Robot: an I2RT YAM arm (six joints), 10 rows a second.
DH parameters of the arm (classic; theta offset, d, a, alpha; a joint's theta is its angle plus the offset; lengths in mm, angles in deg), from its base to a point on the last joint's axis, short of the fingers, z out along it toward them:
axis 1: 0 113.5 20 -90
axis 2: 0 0 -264 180
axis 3: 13.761 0 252.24 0
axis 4: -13.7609 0 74 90
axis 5: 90 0 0 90
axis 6: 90 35.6 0 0
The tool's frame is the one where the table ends.
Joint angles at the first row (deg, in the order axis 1, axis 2, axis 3, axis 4, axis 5, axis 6):
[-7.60, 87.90, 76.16, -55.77, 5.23, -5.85]
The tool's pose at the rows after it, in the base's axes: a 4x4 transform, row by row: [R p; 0 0 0 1], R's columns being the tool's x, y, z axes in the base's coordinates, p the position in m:
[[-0.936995 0.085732 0.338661 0.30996], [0.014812 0.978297 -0.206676 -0.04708], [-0.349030 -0.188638 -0.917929 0.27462], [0 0 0 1]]
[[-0.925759 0.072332 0.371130 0.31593], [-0.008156 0.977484 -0.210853 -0.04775], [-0.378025 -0.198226 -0.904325 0.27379], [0 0 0 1]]
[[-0.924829 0.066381 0.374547 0.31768], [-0.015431 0.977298 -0.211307 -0.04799], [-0.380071 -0.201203 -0.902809 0.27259], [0 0 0 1]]
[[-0.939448 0.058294 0.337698 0.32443], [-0.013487 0.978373 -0.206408 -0.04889], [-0.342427 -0.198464 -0.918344 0.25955], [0 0 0 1]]
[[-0.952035 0.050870 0.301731 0.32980], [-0.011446 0.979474 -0.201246 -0.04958], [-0.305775 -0.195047 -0.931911 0.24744], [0 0 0 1]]
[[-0.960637 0.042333 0.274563 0.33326], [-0.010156 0.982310 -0.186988 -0.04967], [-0.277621 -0.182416 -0.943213 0.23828], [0 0 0 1]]
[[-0.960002 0.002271 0.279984 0.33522], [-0.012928 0.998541 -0.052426 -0.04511], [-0.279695 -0.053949 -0.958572 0.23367], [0 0 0 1]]
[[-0.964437 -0.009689 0.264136 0.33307], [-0.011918 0.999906 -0.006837 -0.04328], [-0.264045 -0.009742 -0.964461 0.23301], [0 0 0 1]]
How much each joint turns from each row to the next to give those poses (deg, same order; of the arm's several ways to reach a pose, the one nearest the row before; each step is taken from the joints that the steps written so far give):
[0.01, 2.34, 0.00, 1.42, 3.98, -0.50]
[0.02, 0.52, 0.00, 2.58, 0.00, -1.22]
[0.00, 0.31, 0.00, 0.53, 0.00, -0.42]
[0.00, 2.47, 0.00, 0.13, 0.00, 0.00]
[0.00, 2.23, 0.00, -0.02, -0.02, 0.02]
[0.00, 1.64, 0.00, -0.16, -0.61, 0.02]
[0.00, 0.74, 0.00, -0.19, -7.72, -0.06]
[0.00, 0.00, 0.00, -1.29, -2.47, 0.02]

